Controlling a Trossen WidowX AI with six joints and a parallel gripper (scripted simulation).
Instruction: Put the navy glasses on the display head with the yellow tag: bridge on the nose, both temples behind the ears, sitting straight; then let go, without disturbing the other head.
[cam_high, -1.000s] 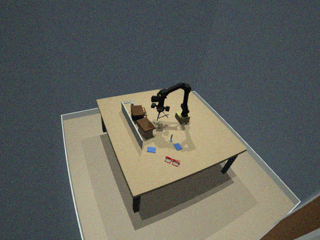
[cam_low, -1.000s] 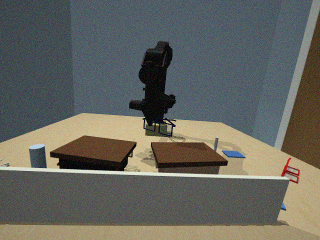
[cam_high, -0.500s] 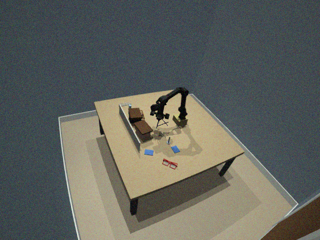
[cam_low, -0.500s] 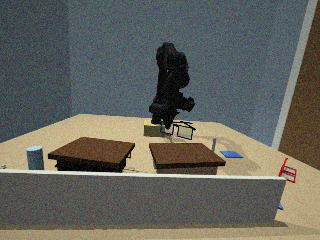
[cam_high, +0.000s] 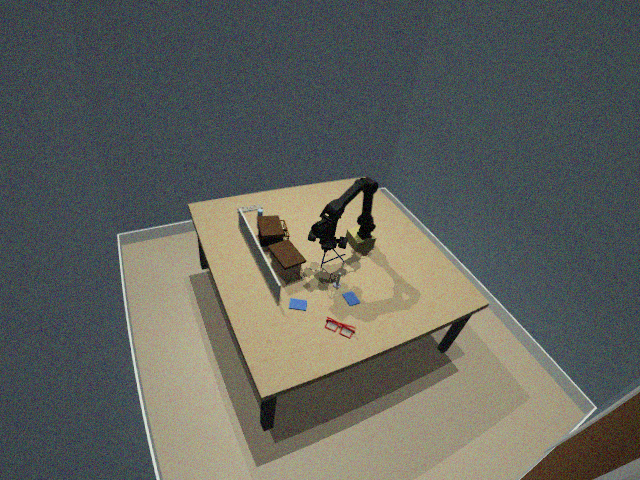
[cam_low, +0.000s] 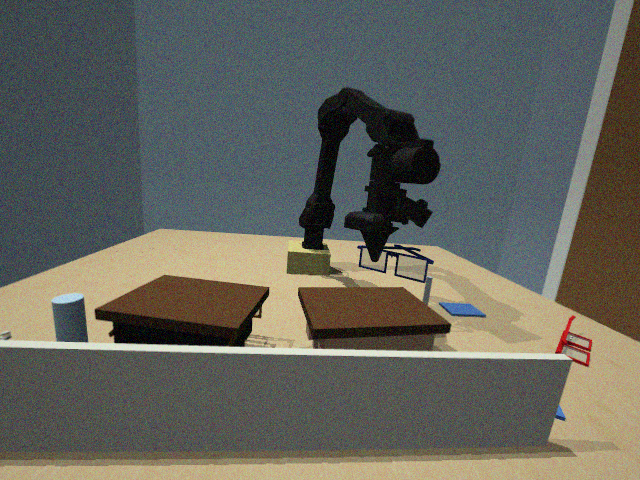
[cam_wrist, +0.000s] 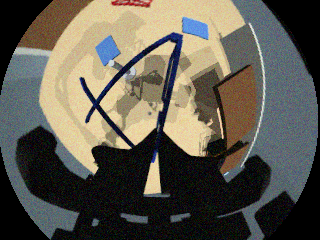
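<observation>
Now: gripper tip 20 mm past the small grey peg, 130 mm to the right of it and 90 mm above it. From my gripper tip the other things lie so: pale blue cylinder (180 mm ahead, 440 mm to the right, 70 mm below); then white wall (290 mm ahead, 180 mm to the right, 60 mm below).
</observation>
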